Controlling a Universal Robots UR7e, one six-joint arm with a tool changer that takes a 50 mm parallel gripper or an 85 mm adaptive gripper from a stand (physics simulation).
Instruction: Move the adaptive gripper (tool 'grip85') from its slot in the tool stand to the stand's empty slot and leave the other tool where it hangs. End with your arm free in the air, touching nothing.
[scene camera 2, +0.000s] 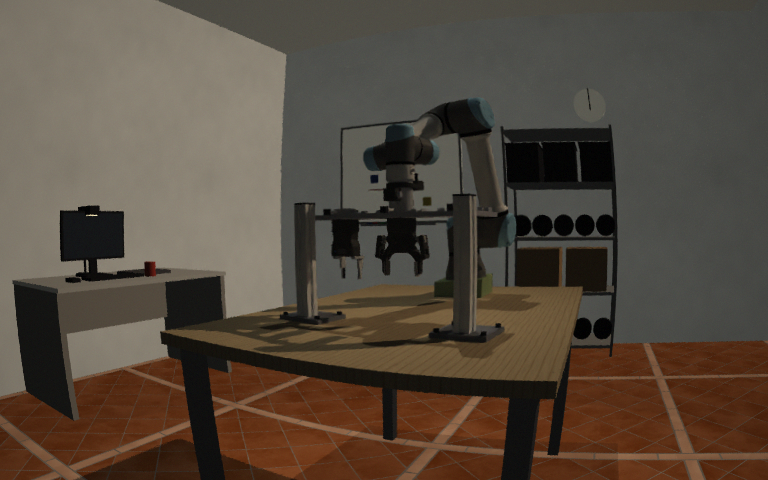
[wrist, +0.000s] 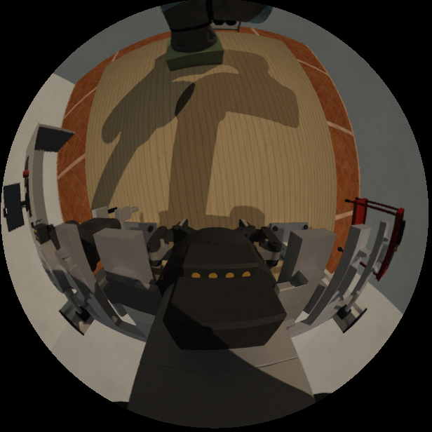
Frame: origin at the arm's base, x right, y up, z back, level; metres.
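Seen in the pictures: hand, tool point: (scene camera 2: 401, 206).
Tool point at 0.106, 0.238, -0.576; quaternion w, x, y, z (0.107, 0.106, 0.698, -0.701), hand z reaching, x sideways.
Note:
A point is followed by its place in that frame, as x, y, z.
The adaptive gripper (scene camera 2: 402, 271) (wrist: 213, 226) hangs upright in the middle slot of the tool stand (scene camera 2: 464, 266) @(-0.080, 0.098, -0.776) (wrist: 312, 255), its two fingers spread open with no object between them. My arm's wrist (scene camera 2: 400, 172) @(0.097, 0.323, -0.613) is directly above it, lined up and at or very near its top. In the wrist view one row of gold contacts (wrist: 221, 275) shows in front of the dark connector block (wrist: 225, 320). Whether the coupling is locked cannot be told. The parallel gripper (scene camera 2: 345, 240) (wrist: 100, 240) hangs in the slot to the left. No tool shows at the stand's right end.
The stand's left post (scene camera 2: 306, 263) @(0.346, 0.094, -0.641) and right post stand on the wooden table (scene camera 2: 396, 356) @(0.028, -0.063, -0.950) (wrist: 260, 165). The arm's base sits on a green block (scene camera 2: 447, 287) @(0.058, -0.028, -0.084) (wrist: 195, 59). A desk with a monitor (scene camera 2: 91, 234) is at the left; a shelf rack (scene camera 2: 557, 185) is behind.

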